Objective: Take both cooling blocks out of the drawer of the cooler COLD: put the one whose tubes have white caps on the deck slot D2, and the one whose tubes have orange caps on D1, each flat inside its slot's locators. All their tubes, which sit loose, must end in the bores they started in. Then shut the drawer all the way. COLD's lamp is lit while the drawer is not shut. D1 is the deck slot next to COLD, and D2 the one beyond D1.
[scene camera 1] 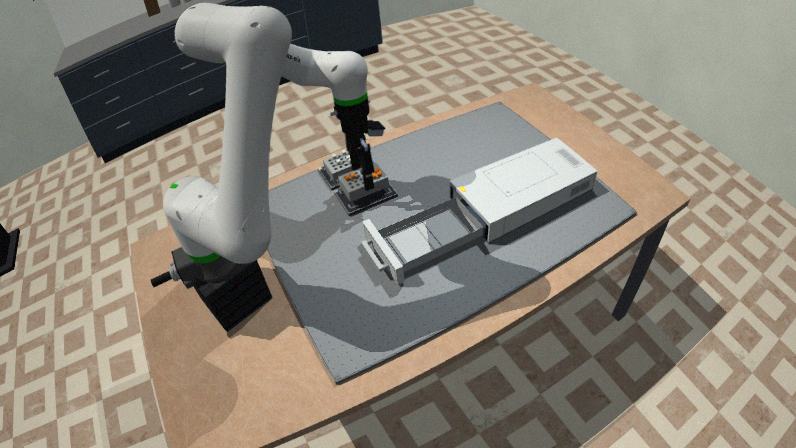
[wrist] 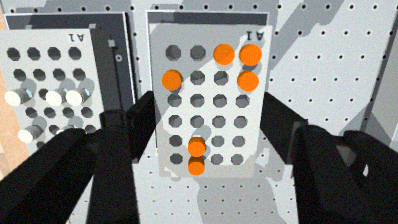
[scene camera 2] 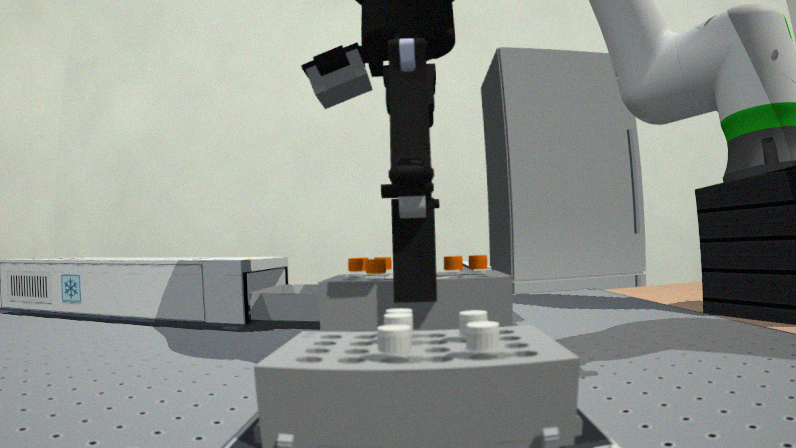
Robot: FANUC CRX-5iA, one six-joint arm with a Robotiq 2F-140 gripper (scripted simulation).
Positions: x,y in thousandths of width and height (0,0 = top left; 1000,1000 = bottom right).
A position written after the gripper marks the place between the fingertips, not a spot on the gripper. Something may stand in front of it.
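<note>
The gripper (scene camera 2: 524,657) (scene camera 1: 457,403) (wrist: 521,475) is visible. So are an orange-capped cooling block (scene camera 2: 449,682) (scene camera 1: 444,430) (wrist: 524,453) and a cooler COLD (scene camera 2: 254,651) (scene camera 1: 633,439).
</note>
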